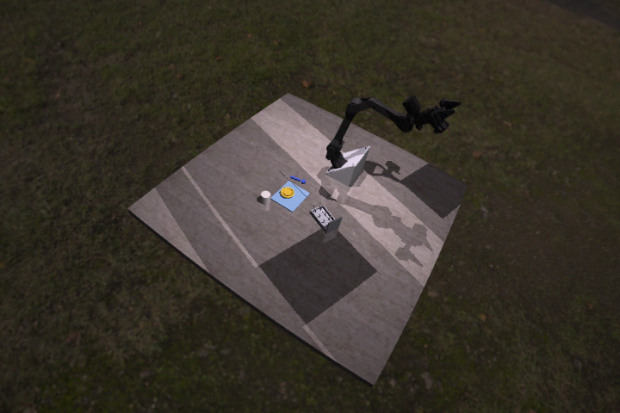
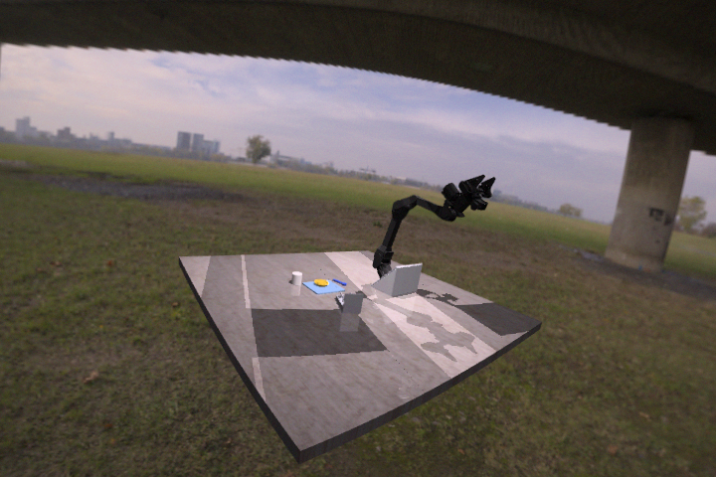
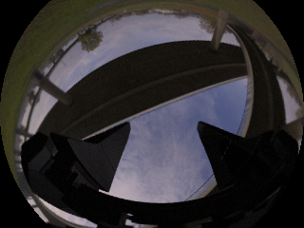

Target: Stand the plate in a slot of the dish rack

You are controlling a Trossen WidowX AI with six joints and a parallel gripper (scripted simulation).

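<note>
My gripper tip is now 430 mm short of the yellow plate, 470 mm to the left of it and 590 mm above it. From my gripper tip the other things lie so: light blue mat: 420 mm ahead, 450 mm to the right, 600 mm below; blue utensil: 310 mm ahead, 490 mm to the right, 600 mm below; grey dish rack: 410 mm ahead, 240 mm to the right, 580 mm below.
</note>
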